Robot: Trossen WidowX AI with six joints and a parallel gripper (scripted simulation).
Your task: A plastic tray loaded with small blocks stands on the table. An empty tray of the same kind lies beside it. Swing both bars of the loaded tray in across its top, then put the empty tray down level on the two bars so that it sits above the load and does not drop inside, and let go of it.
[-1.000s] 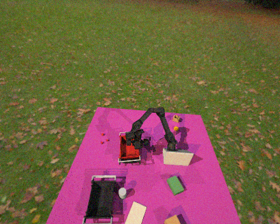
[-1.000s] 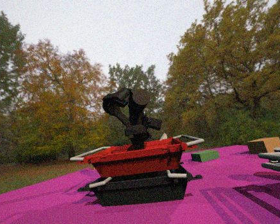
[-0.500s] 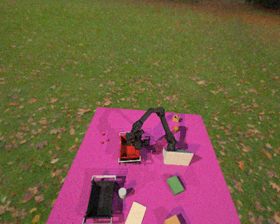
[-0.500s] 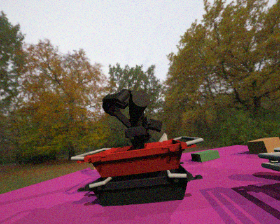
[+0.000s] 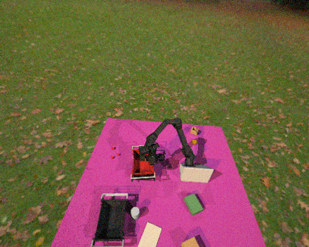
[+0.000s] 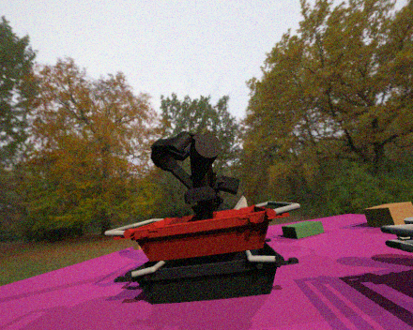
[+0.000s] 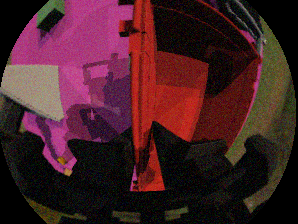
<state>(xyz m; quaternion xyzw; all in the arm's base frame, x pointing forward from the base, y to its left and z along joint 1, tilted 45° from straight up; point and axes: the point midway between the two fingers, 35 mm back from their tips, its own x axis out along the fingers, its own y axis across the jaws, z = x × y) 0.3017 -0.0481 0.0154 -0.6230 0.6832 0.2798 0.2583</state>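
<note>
The red tray is 70 mm ahead of my gripper tip and 30 mm above it. Round my gripper tip: slab: 30 mm ahead, 500 mm to the left, 80 mm below; green block: 290 mm behind, 310 mm to the left, 60 mm below; brown box: 210 mm behind, 590 mm to the left, 50 mm below.
</note>
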